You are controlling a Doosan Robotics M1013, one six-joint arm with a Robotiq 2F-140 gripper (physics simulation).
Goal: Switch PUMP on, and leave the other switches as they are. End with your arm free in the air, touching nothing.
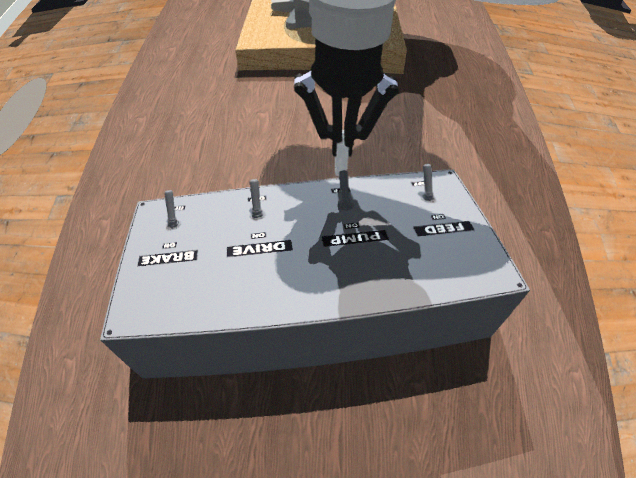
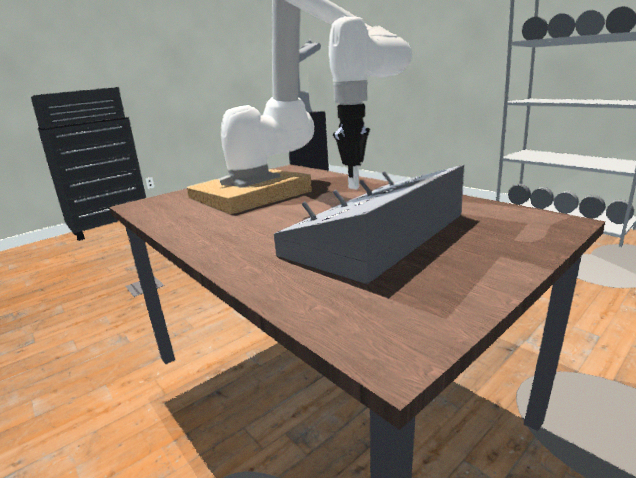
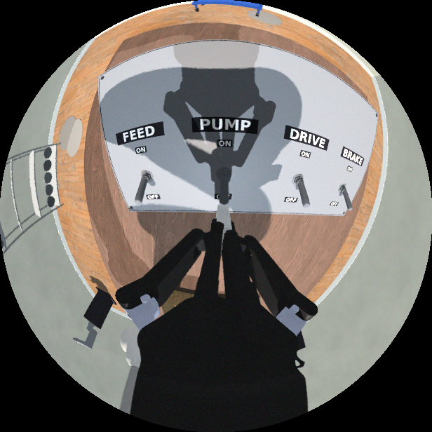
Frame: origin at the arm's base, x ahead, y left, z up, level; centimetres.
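Seen in the pictures: gripper, fingertip midpoint: (image 1: 340,168) (image 2: 353,188); arm's base, link origin: (image 2: 249,180).
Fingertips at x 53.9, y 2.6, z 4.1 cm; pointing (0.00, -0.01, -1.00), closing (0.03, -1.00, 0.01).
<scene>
Offsets run from my fingertips to a thing's top centre. Level surfaces: height alone.
The grey sloped switch box (image 1: 205,298) (image 2: 370,236) (image 3: 330,112) has a row of metal levers. The PUMP lever {dz +2.9, dx +4.2, dy +0.5 cm} (image 1: 344,190) (image 2: 366,188) (image 3: 223,187) leans toward its OFF label, as do the FEED lever {dz +2.9, dx +2.2, dy +12.3 cm} (image 1: 427,179) (image 2: 388,178) (image 3: 143,188), DRIVE lever {dz +2.9, dx +6.1, dy -11.4 cm} (image 1: 255,197) (image 2: 340,198) (image 3: 303,191) and BRAKE lever {dz +2.9, dx +8.0, dy -23.2 cm} (image 1: 171,208) (image 2: 309,210) (image 3: 346,197). My gripper (image 1: 341,161) (image 2: 353,179) (image 3: 221,213) is shut and empty, pointing down. Its pale tips are at the OFF side of the PUMP lever's tip, very close; whether they touch cannot be told.
The box stands on a brown wooden table {dz -9.7 cm} (image 1: 205,128) (image 2: 318,308). The arm's base stands on a yellowish wooden block (image 1: 272,59) (image 2: 236,204) behind it. The neighbouring DRIVE and FEED levers stand to either side of PUMP. A shelf rack (image 2: 505,102) stands beyond the table.
</scene>
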